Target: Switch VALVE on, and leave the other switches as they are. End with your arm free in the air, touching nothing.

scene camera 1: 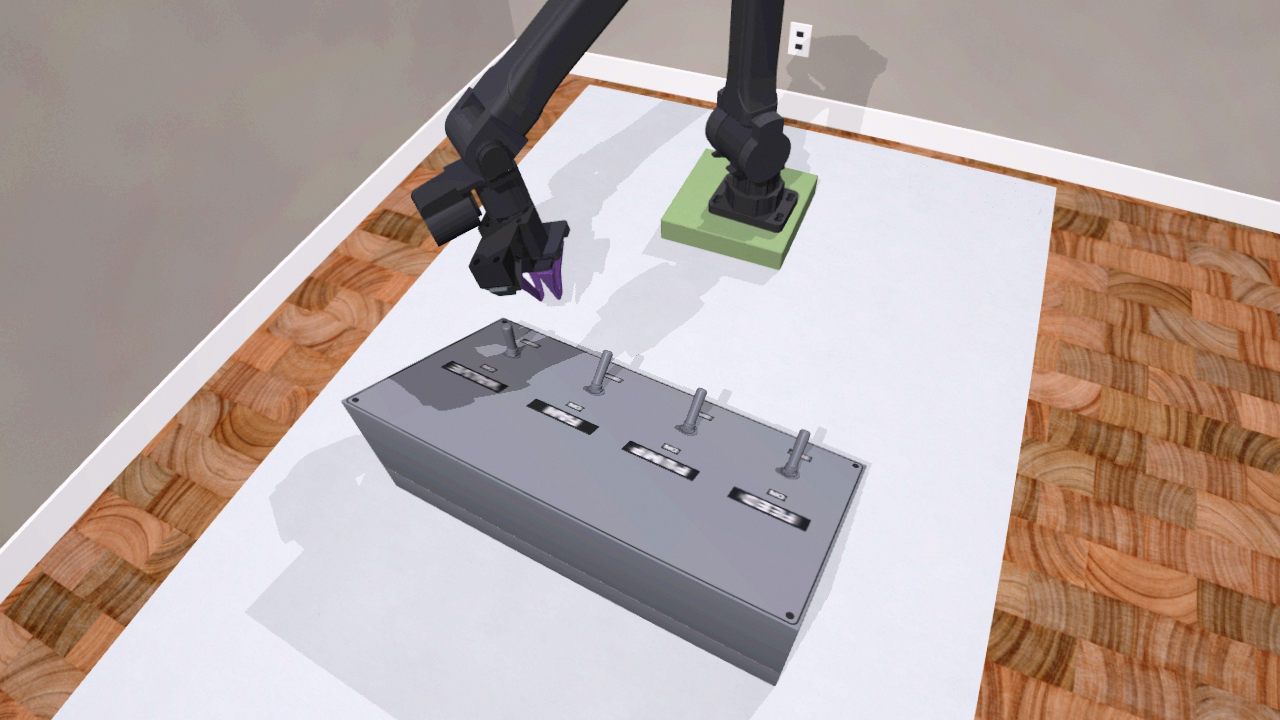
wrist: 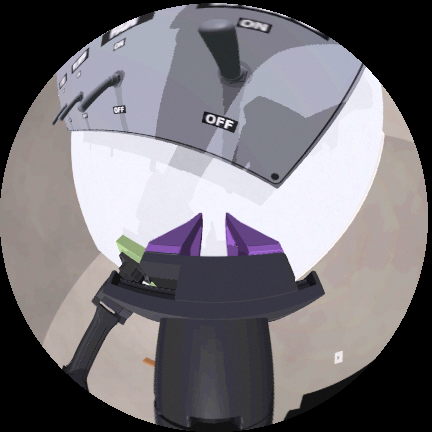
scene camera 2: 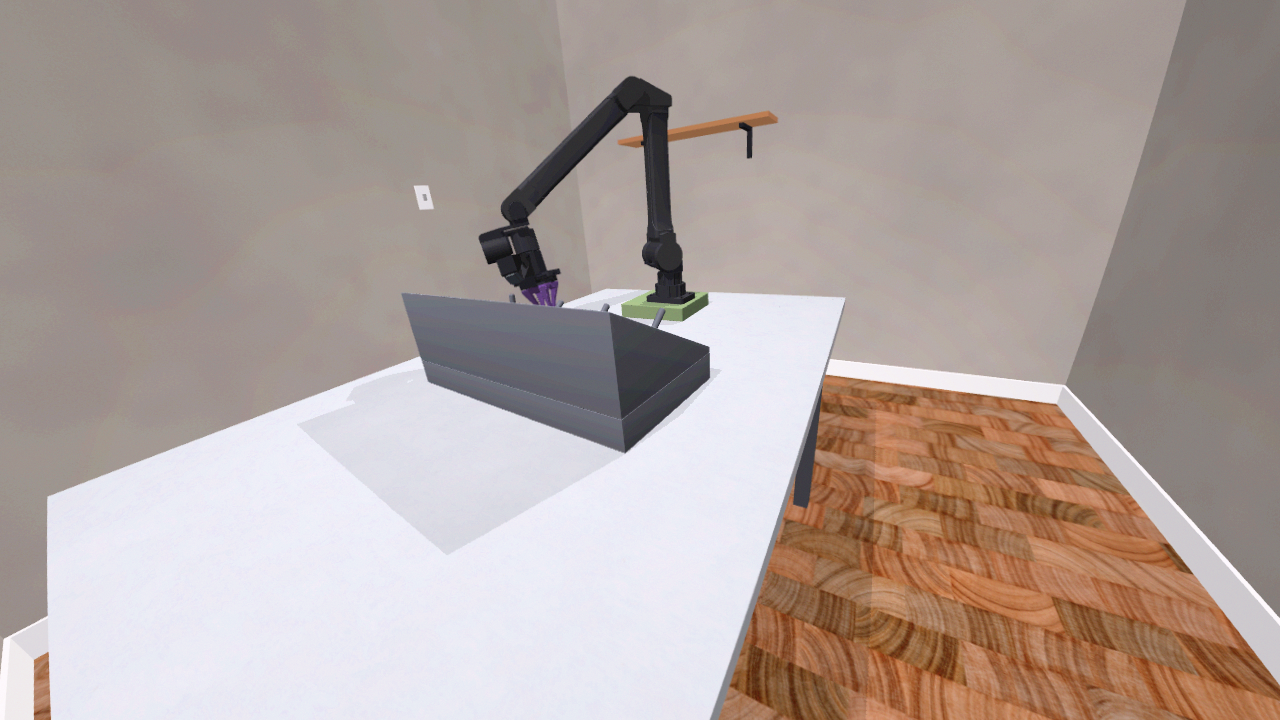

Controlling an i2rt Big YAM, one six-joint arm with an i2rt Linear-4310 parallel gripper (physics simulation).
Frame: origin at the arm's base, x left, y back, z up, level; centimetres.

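Seen in the pictures: gripper, fingertip midpoint: (scene camera 1: 551, 297) (wrist: 213, 217); arm's base, link origin: (scene camera 1: 752, 205) (wrist: 136, 266) (scene camera 2: 670, 299).
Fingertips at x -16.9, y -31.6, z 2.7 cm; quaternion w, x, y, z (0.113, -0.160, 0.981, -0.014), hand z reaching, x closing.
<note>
Pixels of each thing's top centre, then the offset from my fingertips to it. Level surfaces: height alone.
- VALVE lever, top centre: (scene camera 1: 506, 325) dx +2.3, dy -11.8, dz +7.8 cm
- FAN lever, top centre: (scene camera 1: 600, 359) dx +14.3, dy -10.9, dz +6.6 cm
- PUMP lever, top centre: (scene camera 1: 695, 398) dx +26.3, dy -11.3, dz +6.6 cm
- fourth lever, top centre: (scene camera 1: 800, 441) (scene camera 2: 656, 309) dx +38.3, dy -11.7, dz +6.6 cm
- white table, surface height: dz -6.5 cm
The grey switch box (scene camera 1: 572, 501) (scene camera 2: 519, 344) stands on the table. The VALVE lever (scene camera 1: 511, 341) (wrist: 223, 52) is at its far-left end in scene camera 1; in the wrist view it leans away from the OFF label, its tip beside the ON label (wrist: 254, 25). The FAN lever (scene camera 1: 600, 370) (wrist: 100, 92), the PUMP lever (scene camera 1: 692, 411) and the fourth lever (scene camera 1: 795, 454) lean to their OFF side. My gripper (scene camera 1: 550, 298) (scene camera 2: 547, 302) (wrist: 213, 217) is shut to a narrow gap, with nothing between its purple fingers. It hangs in the air behind the VALVE end, apart from the lever.
The arm's base stands on a green block (scene camera 1: 716, 223) (scene camera 2: 637, 310) behind the box. The white table (scene camera 1: 930, 295) (scene camera 2: 268, 617) runs beside a wall on the left. A wooden shelf (scene camera 2: 725, 127) is on the back wall, behind the arm.
</note>
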